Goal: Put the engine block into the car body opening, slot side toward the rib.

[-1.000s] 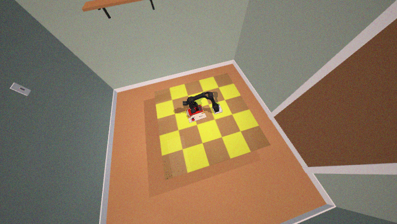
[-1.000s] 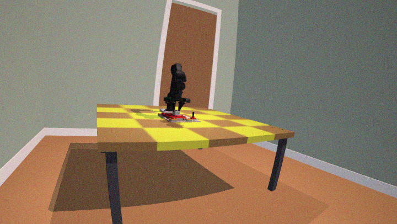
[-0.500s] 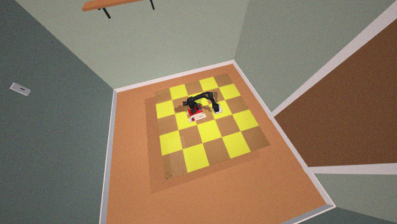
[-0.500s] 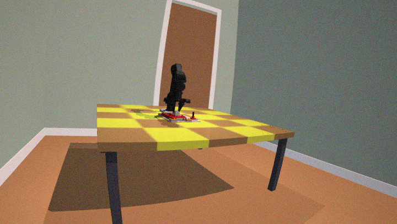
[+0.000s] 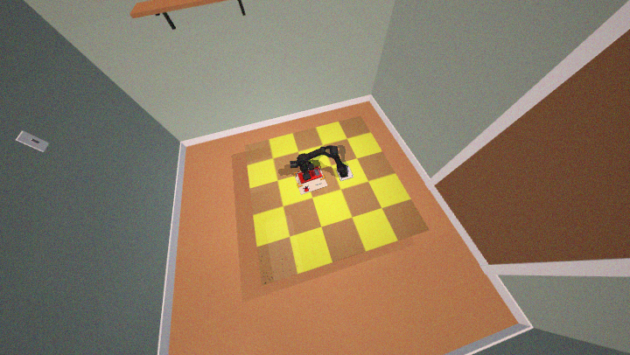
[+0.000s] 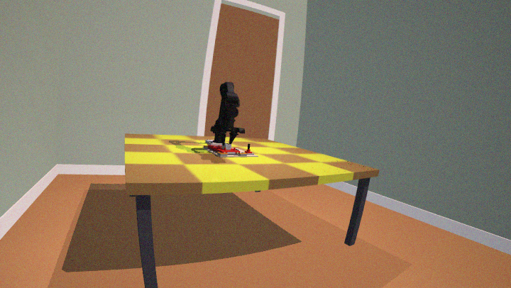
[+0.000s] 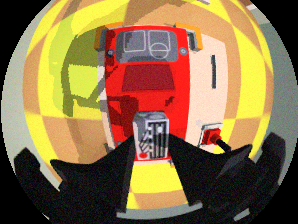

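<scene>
Right now my gripper tip is 10 mm above the grey engine block.
</scene>
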